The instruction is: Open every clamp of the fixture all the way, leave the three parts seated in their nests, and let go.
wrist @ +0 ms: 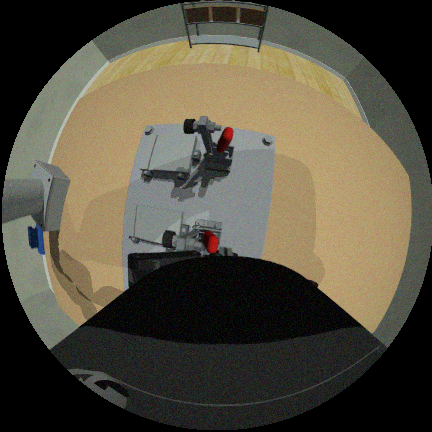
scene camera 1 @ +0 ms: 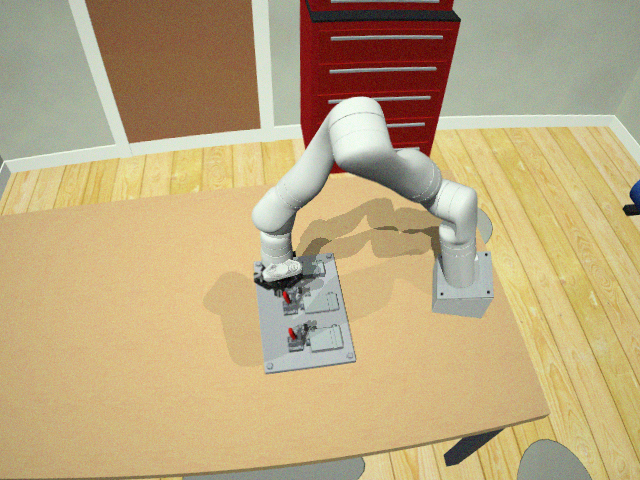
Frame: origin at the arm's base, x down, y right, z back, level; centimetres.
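Seen in the pictures: gripper, between the fingertips: point(scene camera 1: 279, 294); arm's base, origin of its link: point(wrist: 37, 195) point(scene camera 1: 460, 274).
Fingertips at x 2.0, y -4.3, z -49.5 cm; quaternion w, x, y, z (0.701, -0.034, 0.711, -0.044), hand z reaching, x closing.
Pixels of each thing's top centre, then the offset from my fingertips to it. "spot": a spot on its surface instead. Level surfaces: height alone.
- grey fixture plate, a spot on its surface: point(wrist: 250, 193) point(scene camera 1: 273, 333) spot: dx +5.7, dy -8.4, dz -1.8 cm
- middle clamp's red handle, a spot on its surface: point(wrist: 210, 241) point(scene camera 1: 285, 294) spot: dx -2.7, dy -1.7, dz +1.8 cm
- front clamp's red handle, a spot on its surface: point(wrist: 224, 139) point(scene camera 1: 291, 327) spot: dx -3.0, dy -11.4, dz +3.2 cm
- middle nest, a spot on its surface: point(wrist: 157, 221) spot: dx +4.1, dy -0.8, dz +9.9 cm
- front nest, a spot on its surface: point(wrist: 173, 153) point(scene camera 1: 320, 337) spot: dx +3.6, dy -10.9, dz +10.5 cm
- back nest, a spot on its surface: point(scene camera 1: 316, 268) spot: dx +3.5, dy +10.7, dz +10.0 cm
- tan table, height of its surface: dx +7.2 cm
The grey fixture plate point(scene camera 1: 275, 333) point(wrist: 250, 193) lies on the table. My gripper point(scene camera 1: 279, 285) is shut and empty. It hangs low over the plate's back left corner, just behind the middle clamp. The middle clamp's red handle point(scene camera 1: 286, 296) point(wrist: 210, 241) stands right in front of the fingers. The front clamp's red handle point(scene camera 1: 292, 333) point(wrist: 224, 139) stands tilted up. The back clamp is hidden under my wrist. Flat grey parts sit in the middle nest point(scene camera 1: 329, 302) point(wrist: 157, 221), the front nest point(scene camera 1: 326, 338) point(wrist: 173, 153) and the back nest point(scene camera 1: 316, 268). In the wrist view my fingertips are hidden by the black gripper body.
The fixture rests on a tan table point(scene camera 1: 175, 286) point(wrist: 342, 181). The robot base point(scene camera 1: 463, 290) point(wrist: 50, 197) stands to the right of the plate. A red tool cabinet point(scene camera 1: 380, 71) stands behind the table. A shelf unit point(wrist: 224, 8) stands by the far wall.
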